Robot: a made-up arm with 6 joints. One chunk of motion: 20 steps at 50 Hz.
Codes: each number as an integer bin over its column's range. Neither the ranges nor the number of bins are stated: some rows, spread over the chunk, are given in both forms.
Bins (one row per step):
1: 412 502 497 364 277 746
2: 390 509 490 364 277 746
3: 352 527 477 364 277 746
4: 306 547 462 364 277 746
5: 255 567 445 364 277 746
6: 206 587 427 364 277 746
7: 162 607 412 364 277 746
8: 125 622 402 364 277 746
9: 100 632 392 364 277 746
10: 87 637 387 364 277 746
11: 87 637 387 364 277 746
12: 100 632 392 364 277 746
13: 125 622 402 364 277 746
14: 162 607 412 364 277 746
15: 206 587 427 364 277 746
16: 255 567 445 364 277 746
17: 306 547 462 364 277 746
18: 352 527 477 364 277 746
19: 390 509 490 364 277 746
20: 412 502 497 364 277 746
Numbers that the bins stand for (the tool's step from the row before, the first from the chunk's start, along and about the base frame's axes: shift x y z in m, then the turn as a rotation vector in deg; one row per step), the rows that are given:
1: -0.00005 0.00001 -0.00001 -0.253 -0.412 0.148
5: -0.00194 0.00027 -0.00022 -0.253 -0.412 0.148
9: -0.00380 0.00053 -0.00043 -0.253 -0.412 0.148
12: -0.00380 0.00053 -0.00043 -0.253 -0.412 0.148
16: -0.00194 0.00027 -0.00022 -0.253 -0.412 0.148
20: -0.00005 0.00001 -0.00001 -0.253 -0.412 0.148
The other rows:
2: -0.00032 0.00004 -0.00004 -0.253 -0.412 0.148
3: -0.00077 0.00011 -0.00009 -0.253 -0.412 0.148
4: -0.00132 0.00019 -0.00015 -0.253 -0.412 0.148
6: -0.00253 0.00035 -0.00029 -0.253 -0.412 0.148
7: -0.00305 0.00043 -0.00035 -0.253 -0.412 0.148
8: -0.00350 0.00049 -0.00039 -0.253 -0.412 0.148
10: -0.00395 0.00055 -0.00045 -0.253 -0.412 0.148
11: -0.00395 0.00055 -0.00045 -0.253 -0.412 0.148
13: -0.00350 0.00049 -0.00039 -0.253 -0.412 0.148
14: -0.00305 0.00043 -0.00035 -0.253 -0.412 0.148
15: -0.00253 0.00035 -0.00029 -0.253 -0.412 0.148
17: -0.00132 0.00019 -0.00015 -0.253 -0.412 0.148
18: -0.00077 0.00011 -0.00009 -0.253 -0.412 0.148
19: -0.00032 0.00004 -0.00004 -0.253 -0.412 0.148

